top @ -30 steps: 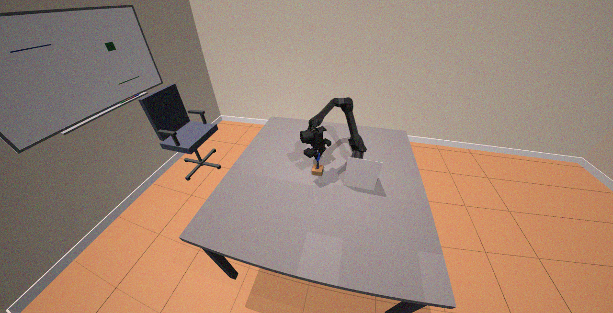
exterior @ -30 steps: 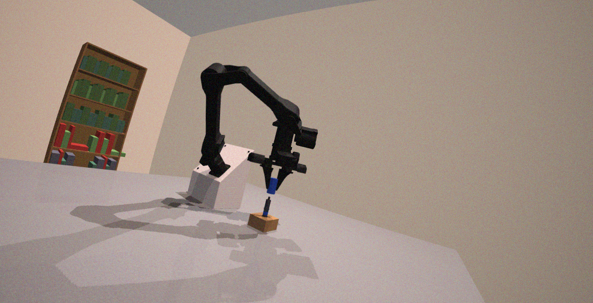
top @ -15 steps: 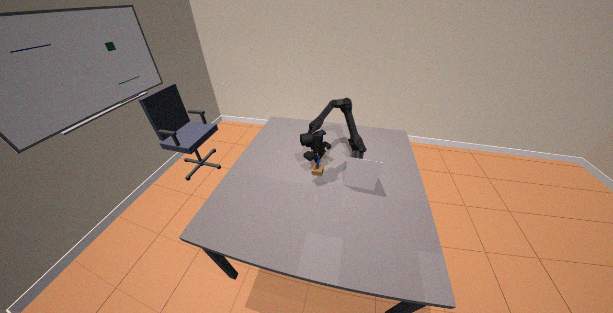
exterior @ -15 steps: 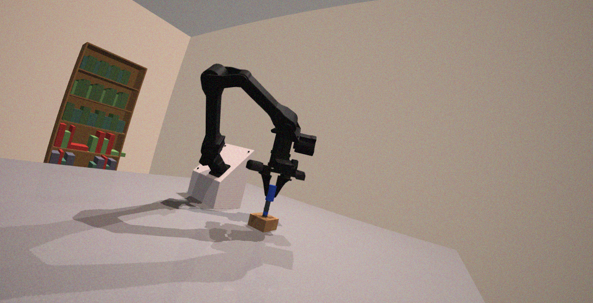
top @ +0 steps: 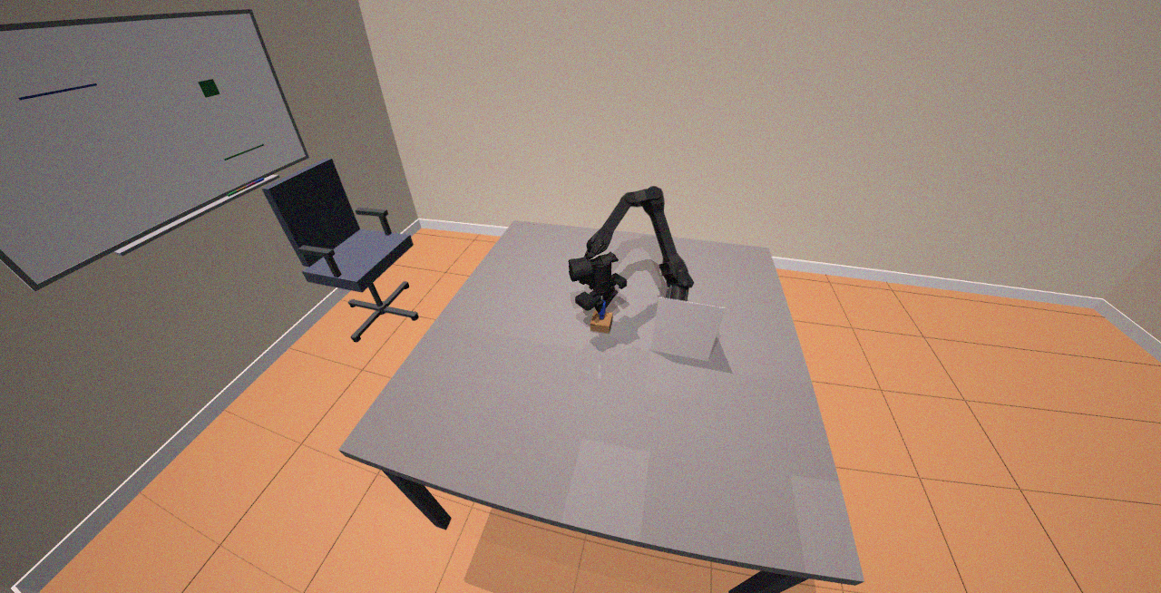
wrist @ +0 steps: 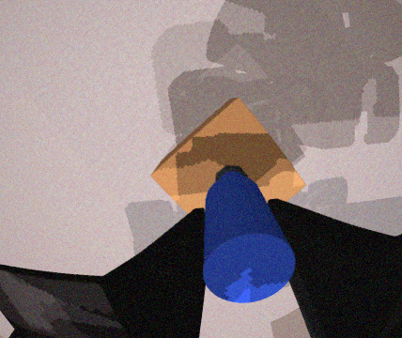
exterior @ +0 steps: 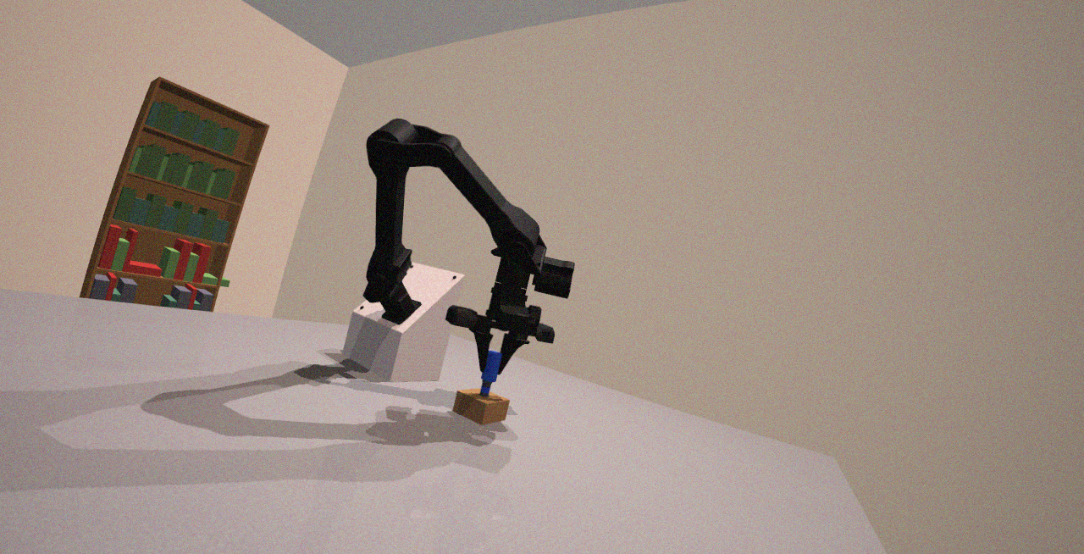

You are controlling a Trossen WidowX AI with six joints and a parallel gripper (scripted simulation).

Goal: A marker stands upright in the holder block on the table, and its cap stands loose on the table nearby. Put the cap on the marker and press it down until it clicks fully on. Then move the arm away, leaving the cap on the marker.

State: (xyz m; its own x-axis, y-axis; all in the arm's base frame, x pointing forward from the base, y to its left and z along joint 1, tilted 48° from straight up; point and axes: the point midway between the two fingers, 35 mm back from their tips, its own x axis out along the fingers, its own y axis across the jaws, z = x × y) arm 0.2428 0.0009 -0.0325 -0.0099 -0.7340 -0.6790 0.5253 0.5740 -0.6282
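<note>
Right now the blue cap is 10 mm above my gripper tip. Also, from my gripper tip: tan holder block (60 mm below).
</note>
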